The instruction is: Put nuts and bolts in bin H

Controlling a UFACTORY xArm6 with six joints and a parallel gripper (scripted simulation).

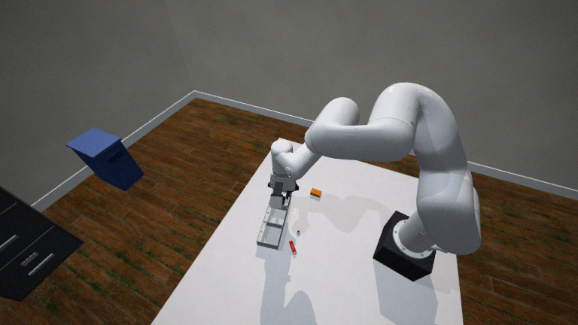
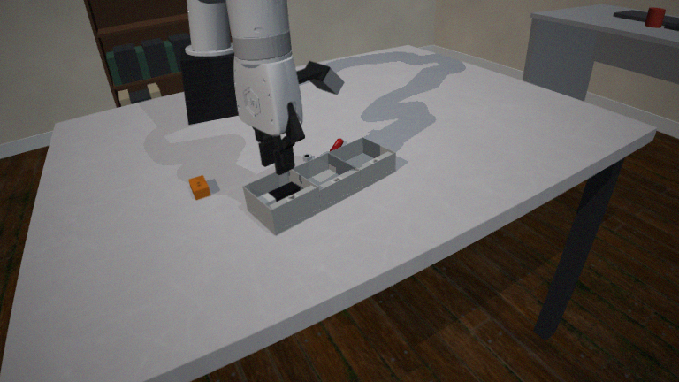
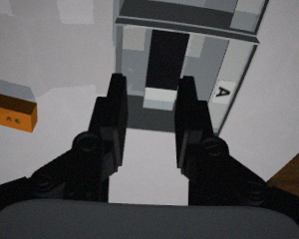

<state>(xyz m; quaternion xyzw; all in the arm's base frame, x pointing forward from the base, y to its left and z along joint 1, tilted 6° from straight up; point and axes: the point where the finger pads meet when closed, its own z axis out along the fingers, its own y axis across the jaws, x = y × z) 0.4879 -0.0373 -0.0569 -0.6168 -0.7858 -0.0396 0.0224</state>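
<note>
The hex nut is 11 cm behind my hand, 10 cm to the left of it and 8 cm below it. Also, from my hand: grey three-compartment bin row (7 cm to the left, 7 cm below, 1 cm ahead); then orange block (13 cm behind, 11 cm to the right, 8 cm below); then black block (6 cm below, 2 cm to the right, 1 cm ahead).
</note>
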